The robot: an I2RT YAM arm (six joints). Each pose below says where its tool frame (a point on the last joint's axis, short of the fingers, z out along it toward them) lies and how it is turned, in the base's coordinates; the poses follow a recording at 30 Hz.
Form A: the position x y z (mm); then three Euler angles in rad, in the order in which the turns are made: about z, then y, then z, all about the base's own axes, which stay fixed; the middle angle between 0 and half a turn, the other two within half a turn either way.
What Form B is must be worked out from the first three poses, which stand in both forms.
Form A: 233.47 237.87 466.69 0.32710 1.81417 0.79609
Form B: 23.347 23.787 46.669 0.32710 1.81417 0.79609
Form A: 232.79 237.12 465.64 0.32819 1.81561 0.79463
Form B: 23.279 23.712 46.564 0.32819 1.81561 0.79463
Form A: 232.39 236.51 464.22 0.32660 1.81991 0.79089
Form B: 23.239 23.651 46.422 0.32660 1.81991 0.79089
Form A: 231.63 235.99 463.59 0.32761 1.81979 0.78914
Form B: 23.163 23.599 46.359 0.32761 1.81979 0.78914
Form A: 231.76 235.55 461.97 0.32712 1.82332 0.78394
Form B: 23.176 23.555 46.197 0.32712 1.82332 0.78394
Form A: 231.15 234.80 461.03 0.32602 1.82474 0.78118
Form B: 23.115 23.480 46.103 0.32602 1.82474 0.78118
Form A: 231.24 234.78 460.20 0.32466 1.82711 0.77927
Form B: 23.124 23.478 46.020 0.32466 1.82711 0.77927
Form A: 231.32 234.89 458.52 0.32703 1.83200 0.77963
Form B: 23.132 23.489 45.852 0.32703 1.83200 0.77963
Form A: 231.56 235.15 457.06 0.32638 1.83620 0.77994
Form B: 23.156 23.515 45.706 0.32638 1.83620 0.77994
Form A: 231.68 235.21 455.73 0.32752 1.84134 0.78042
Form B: 23.168 23.521 45.573 0.32752 1.84134 0.78042
